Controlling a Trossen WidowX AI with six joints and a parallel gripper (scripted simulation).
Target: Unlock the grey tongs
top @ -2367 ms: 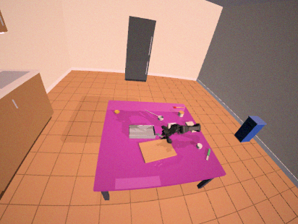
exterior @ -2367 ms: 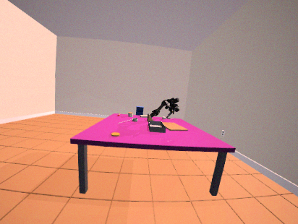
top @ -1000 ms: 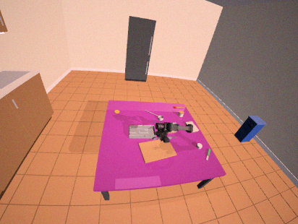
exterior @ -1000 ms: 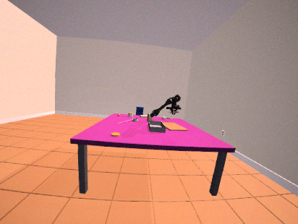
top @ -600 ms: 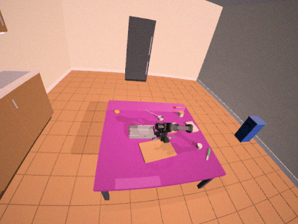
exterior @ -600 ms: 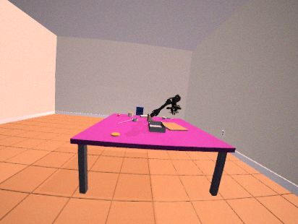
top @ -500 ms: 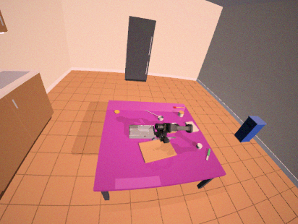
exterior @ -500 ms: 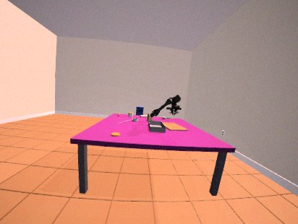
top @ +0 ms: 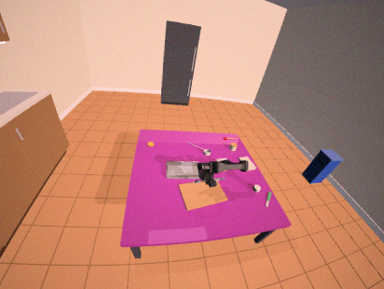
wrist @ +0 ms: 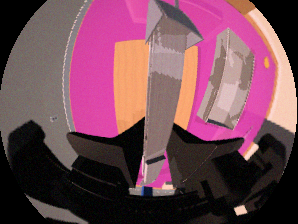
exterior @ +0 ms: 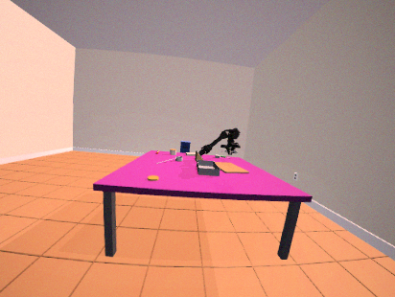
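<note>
Right now the wooden board is 12 cm below my gripper tip. Round my gripper tip: white roll (53 cm behind, 11 cm below, 2 cm to the left); then grey roasting tin (24 cm to the right, 13 cm ahead, 10 cm below); then tan cup (57 cm to the right, 52 cm behind, 10 cm below).
</note>
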